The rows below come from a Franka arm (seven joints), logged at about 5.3 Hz.
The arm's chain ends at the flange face. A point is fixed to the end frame.
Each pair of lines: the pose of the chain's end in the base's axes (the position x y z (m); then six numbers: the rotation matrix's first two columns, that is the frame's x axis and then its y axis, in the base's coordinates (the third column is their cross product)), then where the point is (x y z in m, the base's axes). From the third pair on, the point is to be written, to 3 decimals.
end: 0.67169 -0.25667 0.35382 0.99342 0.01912 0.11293 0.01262 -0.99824 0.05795
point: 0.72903 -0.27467 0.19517
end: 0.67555 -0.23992 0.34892 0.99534 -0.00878 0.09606 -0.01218 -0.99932 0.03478
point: 0.72973 -0.25565 0.18893
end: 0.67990 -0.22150 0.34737 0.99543 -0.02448 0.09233 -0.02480 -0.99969 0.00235
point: 0.733 -0.233 0.187
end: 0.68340 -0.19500 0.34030 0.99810 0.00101 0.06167 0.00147 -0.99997 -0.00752
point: 0.732 -0.203 0.178
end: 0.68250 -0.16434 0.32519 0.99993 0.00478 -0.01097 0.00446 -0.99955 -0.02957
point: 0.719 -0.169 0.160
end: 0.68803 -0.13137 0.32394 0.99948 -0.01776 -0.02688 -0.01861 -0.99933 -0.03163
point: 0.722 -0.136 0.158
